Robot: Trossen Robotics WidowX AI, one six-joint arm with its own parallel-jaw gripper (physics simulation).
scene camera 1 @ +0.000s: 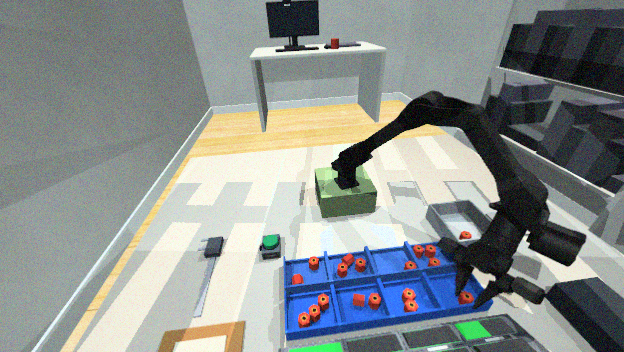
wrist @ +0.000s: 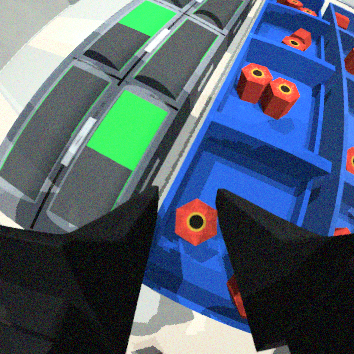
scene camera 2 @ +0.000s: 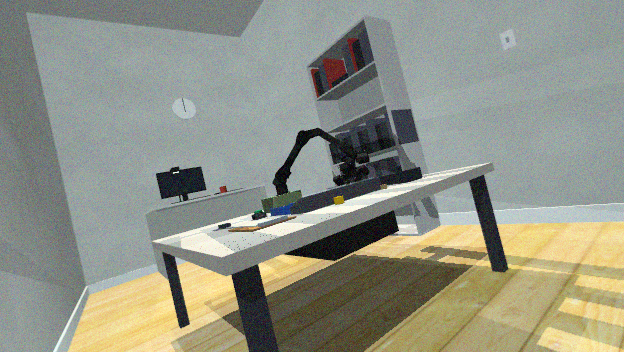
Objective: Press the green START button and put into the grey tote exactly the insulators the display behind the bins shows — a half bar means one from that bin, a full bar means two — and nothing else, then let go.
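Places are measured from the arm's base along level axes (x left, y back, z up), in centimetres.
Where they show: gripper, fingertip midpoint: [scene camera 1: 465, 301] [wrist: 187, 194]; arm's base, origin of the base link: [scene camera 1: 346, 182] [scene camera 2: 283, 194].
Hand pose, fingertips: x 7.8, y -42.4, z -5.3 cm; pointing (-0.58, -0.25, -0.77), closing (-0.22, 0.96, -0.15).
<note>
Each offset is from my fingertips to the top centre of the thing. "spot": to the spot under its first point.
My gripper [scene camera 1: 466, 301] [wrist: 187, 194] is partly open and empty, low over the end bin of the blue bin tray [scene camera 1: 286, 312] [wrist: 267, 135]. A red insulator @(dz +0.0, dx +1.4, dy +0.8 cm) [scene camera 1: 467, 298] [wrist: 184, 227] stands upright in that bin, between the fingertips in the wrist view. Another insulator @(dz +0.0, dx +4.9, dy +5.2 cm) [wrist: 236, 298] is mostly hidden by the right finger. The grey tote @(dz +2.4, dx +17.0, dy +17.9 cm) [scene camera 1: 440, 221] holds one visible insulator @(dz +0.0, dx +15.2, dy +14.7 cm) [scene camera 1: 465, 234]; the arm may hide part of its inside. The green START button @(dz +1.1, dx -35.7, dy +30.7 cm) [scene camera 1: 270, 242] is left of the bins. The display [scene camera 1: 370, 343] [wrist: 60, 127] shows green half bars @(dz +1.6, dx -1.1, dy -5.7 cm) [wrist: 127, 130] @(dz +3.3, dx -12.6, dy -8.0 cm) [wrist: 147, 18] in two cells in the wrist view.
Several red insulators stand or lie in the other bins. A green block [scene camera 1: 347, 202] carries the arm's base. A caliper-like tool @(spot: dz -1.1, dx -50.8, dy +35.4 cm) [scene camera 1: 214, 247] and a wooden frame @(spot: dz -2.4, dx -46.5, dy +10.2 cm) [scene camera 1: 237, 337] lie at the left. A dark box @(spot: dz +2.2, dx +19.5, dy -10.2 cm) [scene camera 1: 592, 310] is at the right. A yellow block @(dz -0.3, dx -28.7, dy -13.2 cm) [scene camera 2: 339, 200] is behind the display.
</note>
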